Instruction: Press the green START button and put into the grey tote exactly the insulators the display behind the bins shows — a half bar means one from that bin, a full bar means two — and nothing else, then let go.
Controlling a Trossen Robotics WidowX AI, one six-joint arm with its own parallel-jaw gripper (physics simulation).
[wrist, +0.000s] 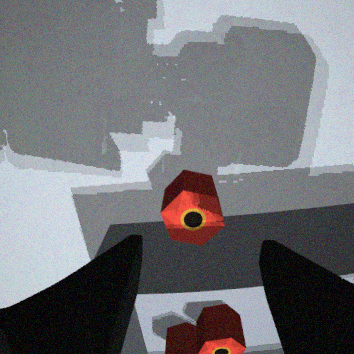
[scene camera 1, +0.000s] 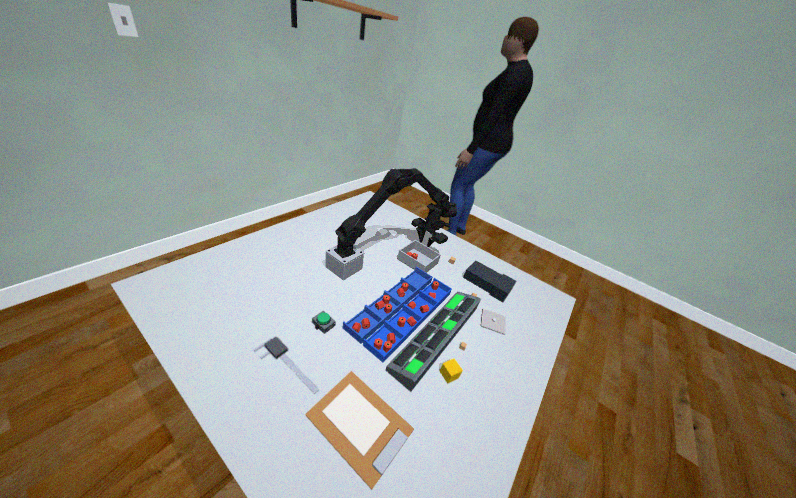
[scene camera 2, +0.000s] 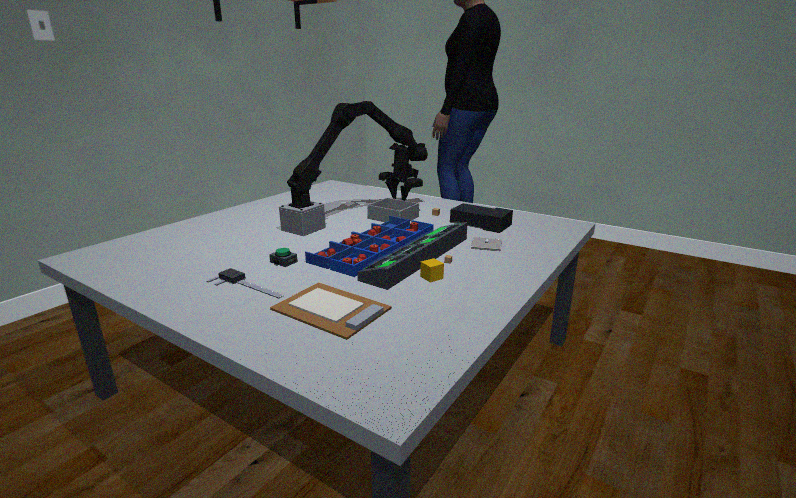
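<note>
The grey tote (scene camera 1: 407, 262) (scene camera 2: 384, 212) (wrist: 200, 280) stands near the arm's base. Two red insulators show inside it; one insulator (wrist: 222, 320) is partly cut off in the wrist view. Another red insulator (wrist: 192, 201) appears outside the tote wall, beside it; the scene views hide it. My gripper (scene camera 1: 426, 243) (scene camera 2: 399, 198) (wrist: 201, 248) is open and empty, just above the tote. Blue bins (scene camera 1: 418, 276) (scene camera 2: 331, 264) hold red insulators, with one far bin bare. The display (scene camera 1: 434, 338) (scene camera 2: 410, 265) shows three green bars. The green START button (scene camera 1: 323, 317) (scene camera 2: 282, 251) stands left of the bins.
A black box (scene camera 1: 488, 280) (scene camera 2: 480, 217) stands right of the tote. A yellow cube (scene camera 1: 451, 370) (scene camera 2: 432, 270) stands behind the display. A caliper (scene camera 1: 276, 347) (scene camera 2: 231, 275) and a clipboard (scene camera 1: 319, 412) (scene camera 2: 283, 307) lie near the front. A person (scene camera 1: 503, 111) (scene camera 2: 472, 64) stands behind the table.
</note>
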